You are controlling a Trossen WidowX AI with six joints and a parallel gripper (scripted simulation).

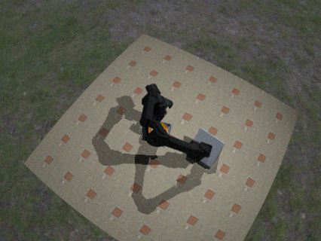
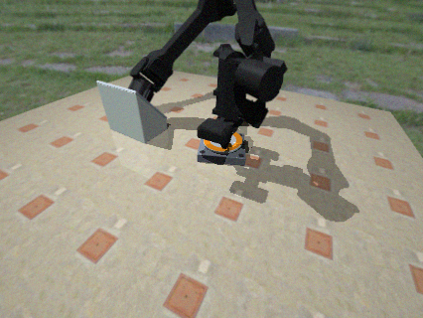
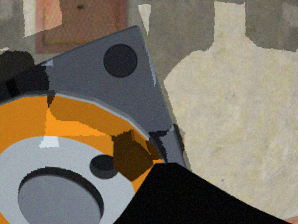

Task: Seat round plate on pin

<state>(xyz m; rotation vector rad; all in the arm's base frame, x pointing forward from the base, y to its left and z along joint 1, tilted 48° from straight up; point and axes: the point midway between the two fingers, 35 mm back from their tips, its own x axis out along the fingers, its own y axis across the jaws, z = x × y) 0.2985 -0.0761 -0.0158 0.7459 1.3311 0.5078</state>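
Right now the round plate is 30 mm to the left of my gripper tip and 10 mm below it. The rest, counted from my gripper tip: dark grey square base: 50 mm to the left, 20 mm below, 20 mm behind.
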